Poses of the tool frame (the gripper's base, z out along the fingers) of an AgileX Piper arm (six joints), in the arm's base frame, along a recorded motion.
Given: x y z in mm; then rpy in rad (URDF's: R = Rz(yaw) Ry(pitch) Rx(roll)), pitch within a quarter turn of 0, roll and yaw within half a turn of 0.
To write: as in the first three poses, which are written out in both.
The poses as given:
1: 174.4 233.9 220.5 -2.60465 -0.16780 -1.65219
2: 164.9 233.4 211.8 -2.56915 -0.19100 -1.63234
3: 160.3 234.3 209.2 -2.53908 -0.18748 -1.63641
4: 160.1 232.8 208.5 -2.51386 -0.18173 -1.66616
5: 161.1 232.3 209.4 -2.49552 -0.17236 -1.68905
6: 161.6 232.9 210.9 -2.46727 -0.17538 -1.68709
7: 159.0 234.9 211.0 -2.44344 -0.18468 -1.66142
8: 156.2 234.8 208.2 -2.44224 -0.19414 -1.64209
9: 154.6 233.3 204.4 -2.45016 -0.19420 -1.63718
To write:
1: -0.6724 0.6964 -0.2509 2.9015 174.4 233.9 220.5
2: -0.6792 0.6827 -0.2696 2.8892 164.9 233.4 211.8
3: -0.6765 0.6814 -0.2794 2.8674 160.3 234.3 209.2
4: -0.6647 0.6892 -0.2885 2.8547 160.1 232.8 208.5
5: -0.6551 0.6960 -0.2939 2.8425 161.1 232.3 209.4
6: -0.6548 0.6916 -0.3049 2.8256 161.6 232.9 210.9
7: -0.6634 0.6790 -0.3143 2.8087 159.0 234.9 211.0
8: -0.6708 0.6710 -0.3160 2.8086 156.2 234.8 208.2
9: -0.6729 0.6704 -0.3128 2.8124 154.6 233.3 204.4
